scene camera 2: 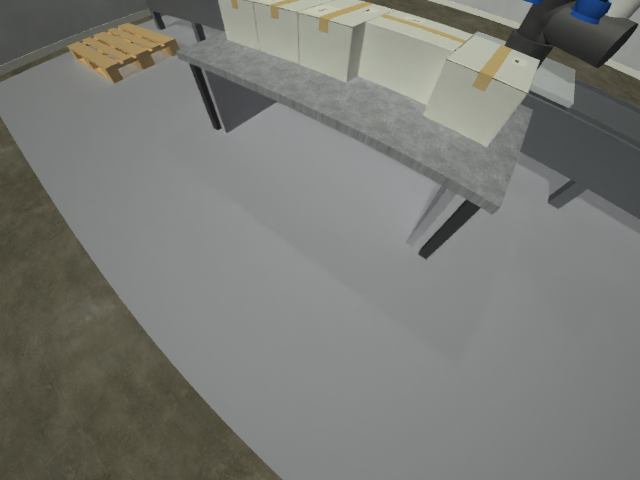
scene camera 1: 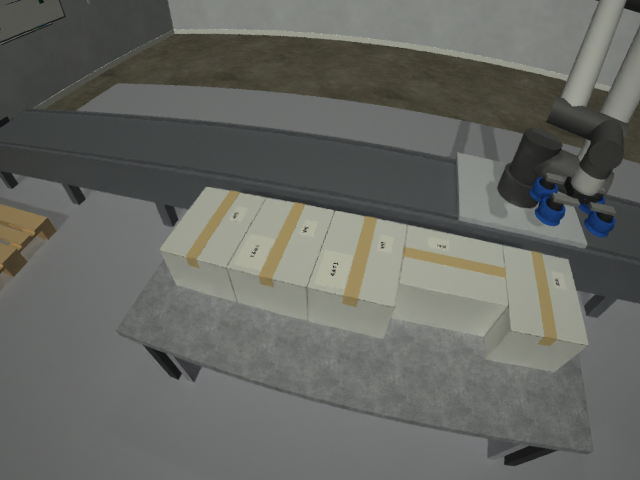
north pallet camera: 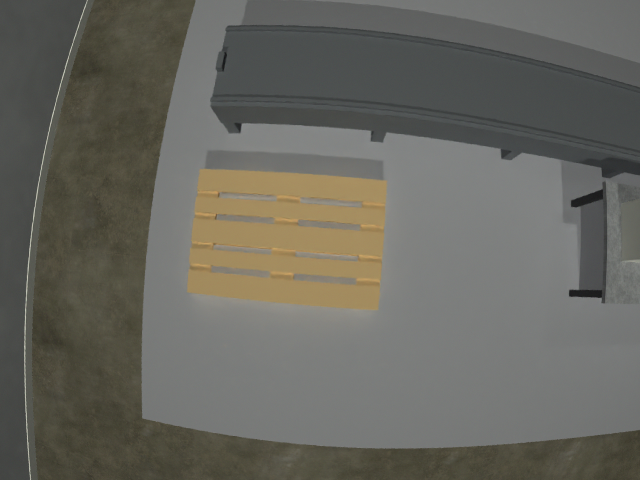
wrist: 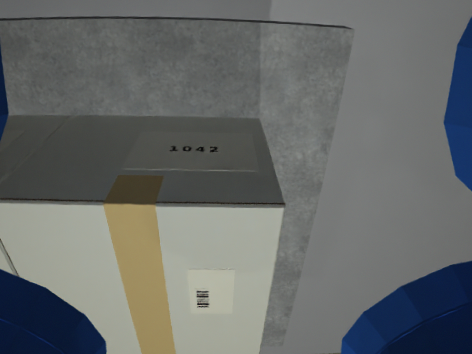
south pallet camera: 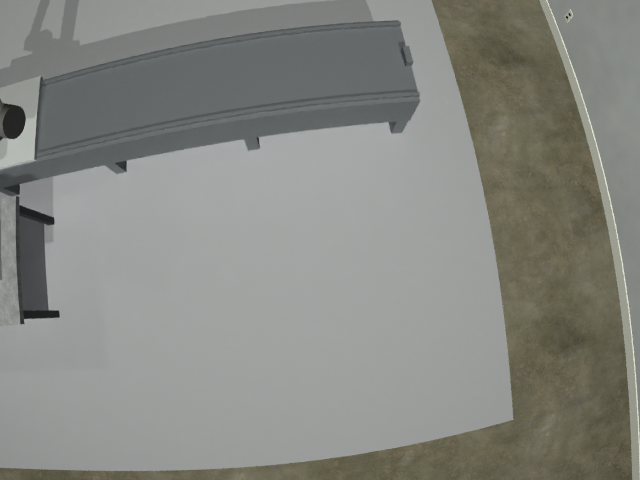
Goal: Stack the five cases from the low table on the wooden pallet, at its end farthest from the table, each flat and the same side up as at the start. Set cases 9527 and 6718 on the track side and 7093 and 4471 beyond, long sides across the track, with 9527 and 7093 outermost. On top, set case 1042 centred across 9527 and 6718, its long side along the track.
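Places are measured from the arm's base along level axes (x left, y ahead, z down), in millimetres.
Where they show: hand, tool point: (scene camera 2: 556,6) (scene camera 1: 568,211) (wrist: 228,241); arm's base, link origin: (scene camera 1: 517,193).
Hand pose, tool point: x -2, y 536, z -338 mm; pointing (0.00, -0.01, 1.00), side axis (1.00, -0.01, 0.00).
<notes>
Each offset is from my tool point to the top centre of the thing. Level surfaces: height alone.
My gripper (scene camera 1: 572,206), four blue suction cups, is open, holds nothing and hangs over the track side near the table's right end. Five white taped cases stand flat in a row on the low table {dz +378 mm} (scene camera 1: 330,361) (scene camera 2: 320,103) (north pallet camera: 612,279). From left in scene camera 1 they are 6718 {dx -1342, dy +294, dz +153 mm} (scene camera 1: 180,232) (scene camera 2: 240,25), one with a blurred number that fits 7093 {dx -1051, dy +294, dz +153 mm} (scene camera 1: 248,276) (scene camera 2: 281,38), 4471 (scene camera 1: 356,315) (scene camera 2: 328,51), 9527 (scene camera 1: 449,304) (scene camera 2: 403,62) and 1042 {dx -85, dy +294, dz +153 mm} (scene camera 1: 522,294) (scene camera 2: 465,108) (wrist: 240,235). The wooden pallet (scene camera 1: 20,214) (scene camera 2: 95,56) (north pallet camera: 289,235) is bare.
The raised dark track (scene camera 1: 310,160) (north pallet camera: 413,77) (south pallet camera: 232,77) runs behind the table and past the pallet. The pale carriage (scene camera 1: 475,196) (scene camera 2: 560,85) (south pallet camera: 25,124) carries the arm's base beside the table's right end.
</notes>
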